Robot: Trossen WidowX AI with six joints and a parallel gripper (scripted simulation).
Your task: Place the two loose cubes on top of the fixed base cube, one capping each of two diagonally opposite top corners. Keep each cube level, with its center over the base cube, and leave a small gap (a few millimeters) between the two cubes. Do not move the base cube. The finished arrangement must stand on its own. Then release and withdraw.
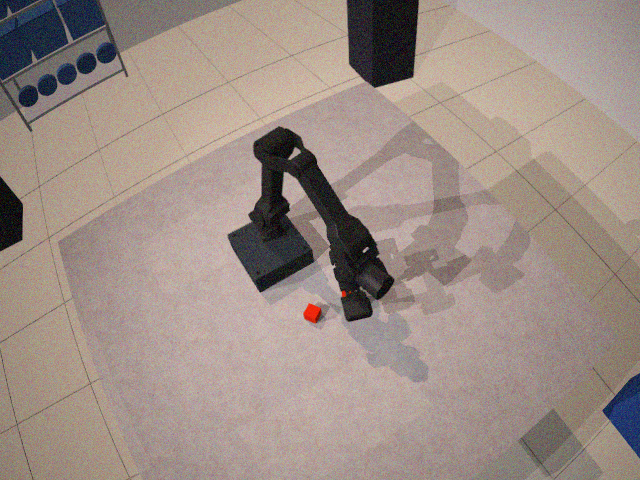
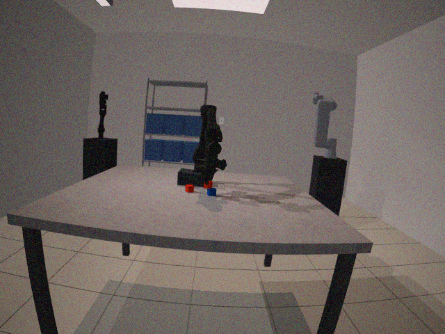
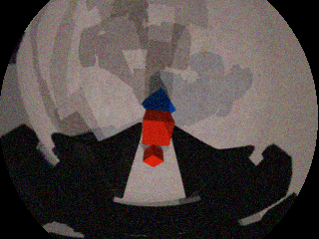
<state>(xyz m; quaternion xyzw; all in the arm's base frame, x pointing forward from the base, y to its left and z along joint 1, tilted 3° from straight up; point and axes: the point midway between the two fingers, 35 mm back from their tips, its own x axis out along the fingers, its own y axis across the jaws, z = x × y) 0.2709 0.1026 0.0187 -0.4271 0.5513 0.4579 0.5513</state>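
My gripper tip is 10 mm short of the blue cube, 20 mm to the right of it and 40 mm above it.
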